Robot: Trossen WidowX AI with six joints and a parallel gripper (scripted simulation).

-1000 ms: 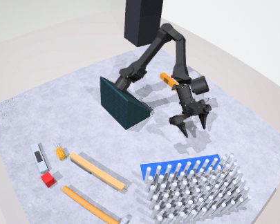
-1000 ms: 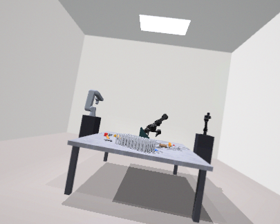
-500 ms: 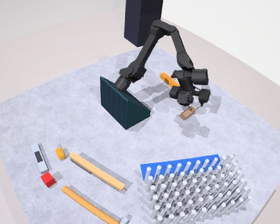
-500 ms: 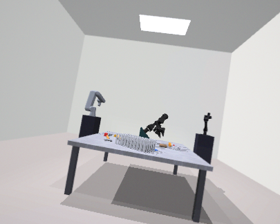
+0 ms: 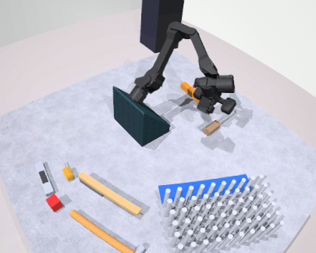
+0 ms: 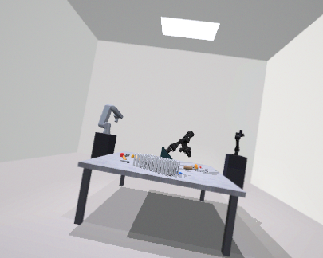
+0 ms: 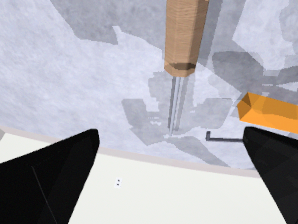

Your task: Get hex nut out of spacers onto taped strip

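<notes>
Now: the wooden-handled screwdriver 2 cm behind my gripper tip, 10 cm to the left of it and 12 cm below it. From my gripper tip the other things lie so: thin metal piece 13 cm behind, 21 cm to the left, 13 cm below; orange bar 23 cm behind, 9 cm to the left, 12 cm below; blue strip 23 cm ahead, 23 cm to the right, 13 cm below.
</notes>
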